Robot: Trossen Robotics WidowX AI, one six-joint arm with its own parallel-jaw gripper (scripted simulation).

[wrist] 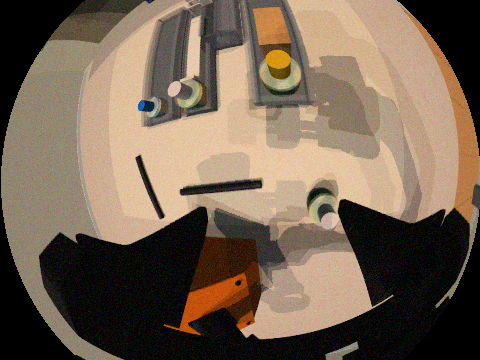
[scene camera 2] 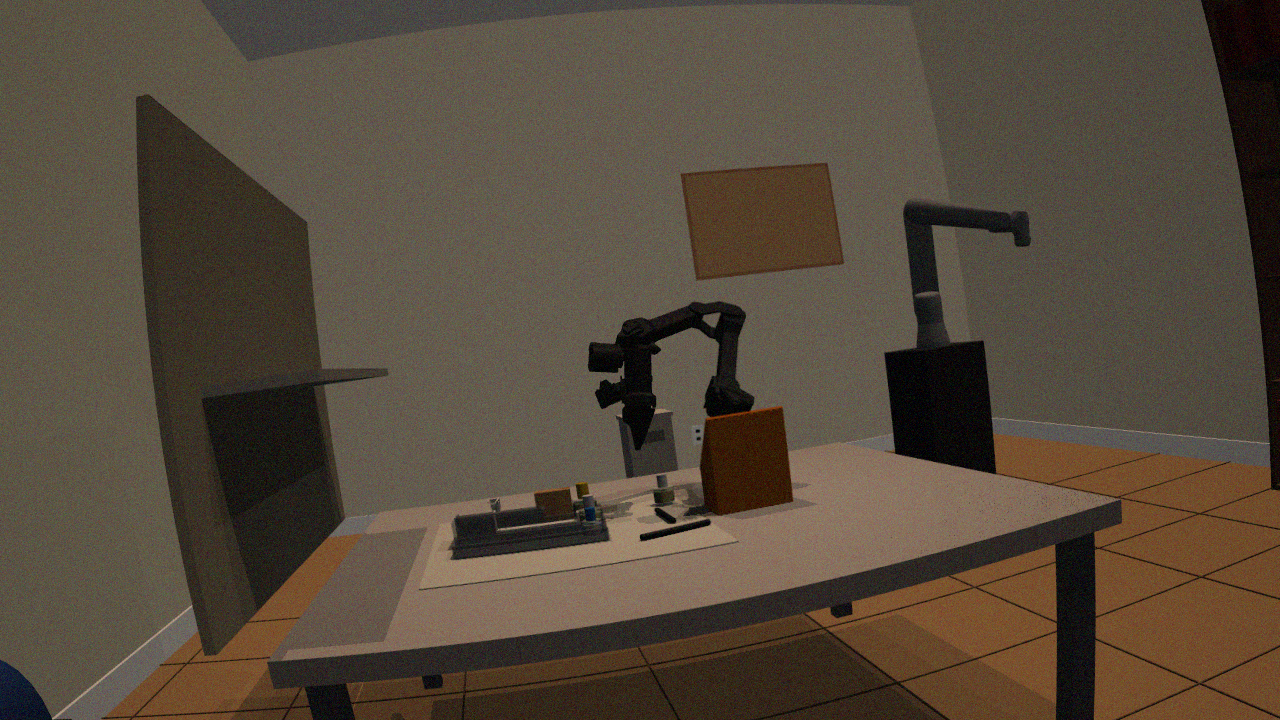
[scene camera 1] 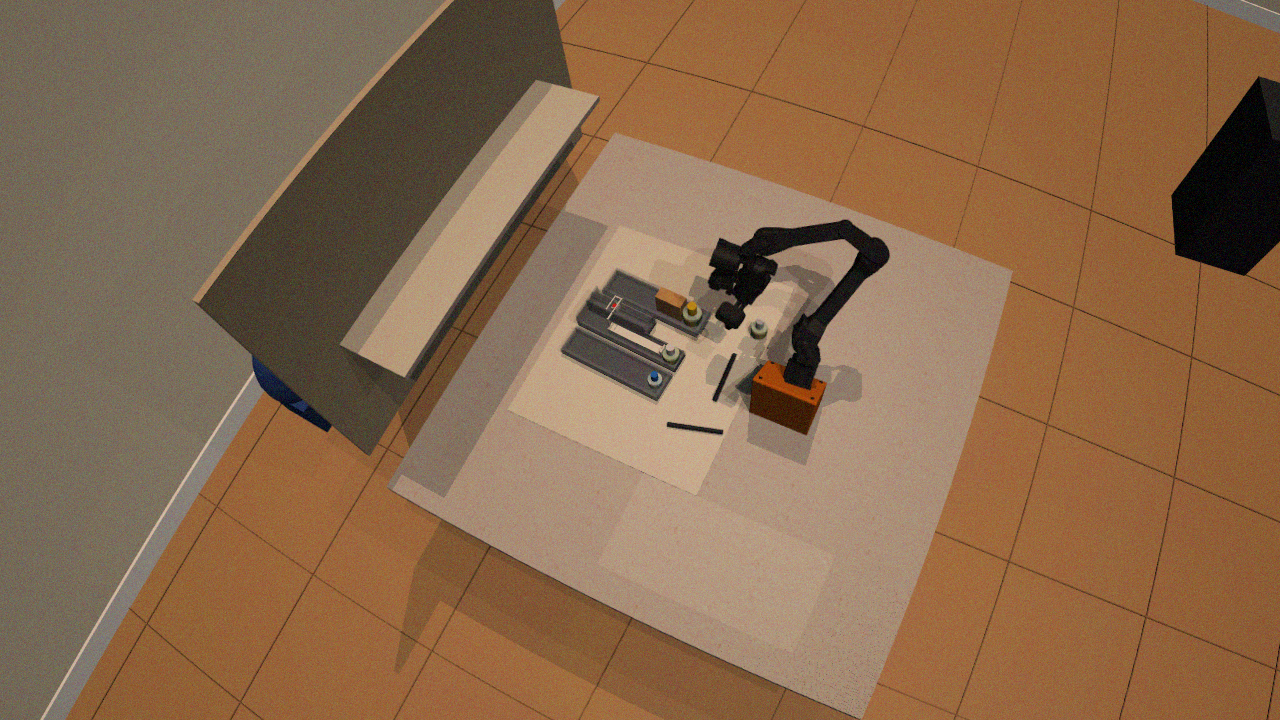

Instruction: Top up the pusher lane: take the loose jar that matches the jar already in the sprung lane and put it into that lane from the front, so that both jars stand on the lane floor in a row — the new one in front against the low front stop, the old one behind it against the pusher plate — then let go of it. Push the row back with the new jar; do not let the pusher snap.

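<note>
In scene camera 2 you'd see my gripper [scene camera 2: 639, 447], which is open and holding nothing, and a cream mat [scene camera 2: 627, 518]. The wrist view has my gripper [wrist: 277, 210] too, along with the mat [wrist: 350, 140]. Then in scene camera 1 there's a shelf [scene camera 1: 401, 320], plus the mat [scene camera 1: 561, 394] and my gripper [scene camera 1: 735, 316].
</note>
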